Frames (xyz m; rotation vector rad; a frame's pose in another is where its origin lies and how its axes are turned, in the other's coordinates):
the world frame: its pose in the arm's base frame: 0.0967 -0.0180 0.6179 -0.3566 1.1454 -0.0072
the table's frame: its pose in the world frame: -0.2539 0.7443 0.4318 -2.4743 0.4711 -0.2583
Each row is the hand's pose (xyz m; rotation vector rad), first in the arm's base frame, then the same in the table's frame.
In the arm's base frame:
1: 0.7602 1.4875 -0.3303 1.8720 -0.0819 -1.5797
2: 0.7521 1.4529 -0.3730 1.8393 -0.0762 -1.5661
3: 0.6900 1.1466 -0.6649 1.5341 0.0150 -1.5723
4: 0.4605 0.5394 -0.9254 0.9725 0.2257 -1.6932
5: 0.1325 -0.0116 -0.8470 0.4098 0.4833 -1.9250
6: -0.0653 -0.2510 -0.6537 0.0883 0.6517 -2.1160
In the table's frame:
1: 0.6995 -1.0582 0.5669 -0.9572 -0.3083 -0.1149
2: 0.7422 -1.0357 0.5944 -0.9898 -0.3040 -0.1014
3: 1.0670 -0.8208 0.7712 -1.2569 -0.3828 -0.0295
4: 1.4393 -0.2644 0.9738 -1.6839 -0.6905 0.0206
5: 1.5010 0.3769 1.0214 -1.9596 -1.2059 -0.0600
6: 1.3910 0.7218 0.9694 -1.9854 -1.5950 -0.1846

